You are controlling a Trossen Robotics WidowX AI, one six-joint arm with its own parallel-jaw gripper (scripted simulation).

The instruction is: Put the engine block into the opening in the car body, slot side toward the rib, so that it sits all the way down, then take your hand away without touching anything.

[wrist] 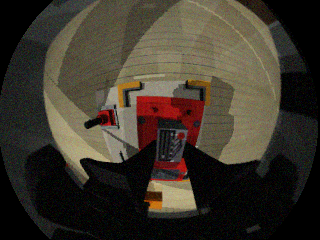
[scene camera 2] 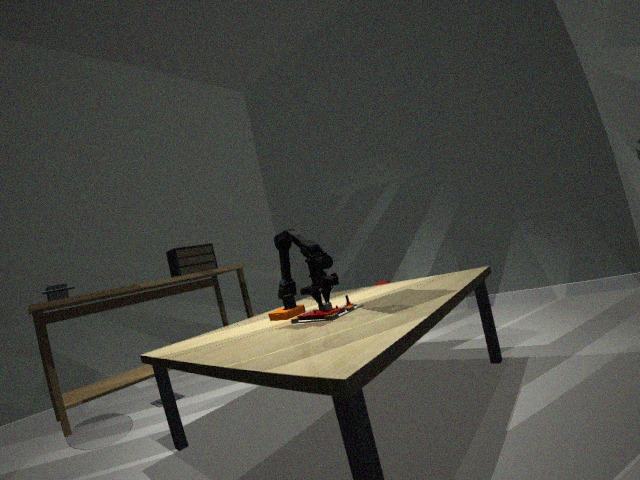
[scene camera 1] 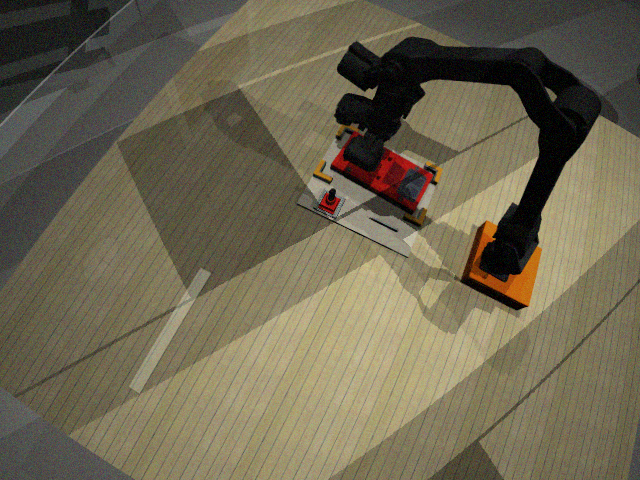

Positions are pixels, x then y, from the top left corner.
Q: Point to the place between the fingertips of my gripper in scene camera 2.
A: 324, 305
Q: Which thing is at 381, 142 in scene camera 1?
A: My gripper.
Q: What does my gripper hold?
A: A grey engine block.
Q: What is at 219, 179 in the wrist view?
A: My gripper.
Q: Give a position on a red car body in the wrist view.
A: At 150, 109
